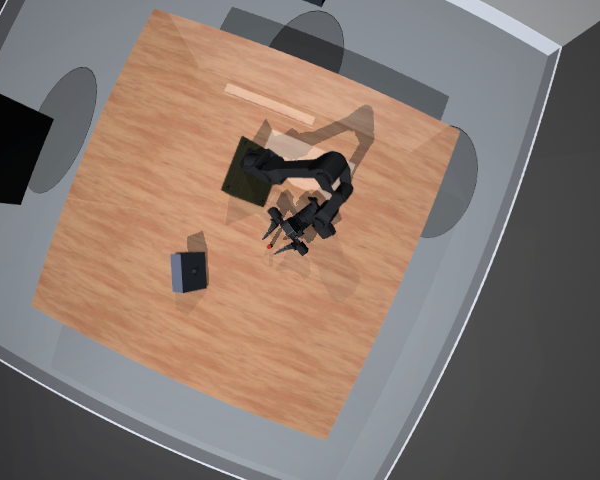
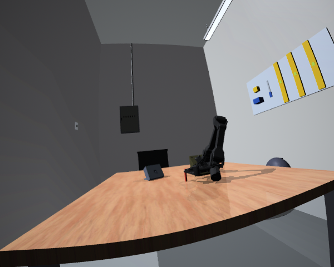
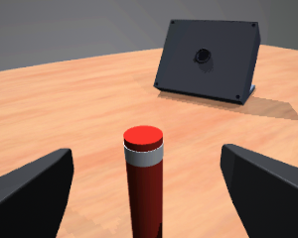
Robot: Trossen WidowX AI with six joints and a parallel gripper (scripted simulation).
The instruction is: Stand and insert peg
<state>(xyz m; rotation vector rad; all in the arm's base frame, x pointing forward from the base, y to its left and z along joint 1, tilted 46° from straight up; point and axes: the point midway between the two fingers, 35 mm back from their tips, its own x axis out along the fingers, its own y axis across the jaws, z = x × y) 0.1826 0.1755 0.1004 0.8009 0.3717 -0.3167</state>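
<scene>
The red peg lies 1 cm below my gripper tip. The rest, counted from my gripper tip: grey sloped panel: 21 cm to the right, 21 cm ahead, 2 cm below.
</scene>
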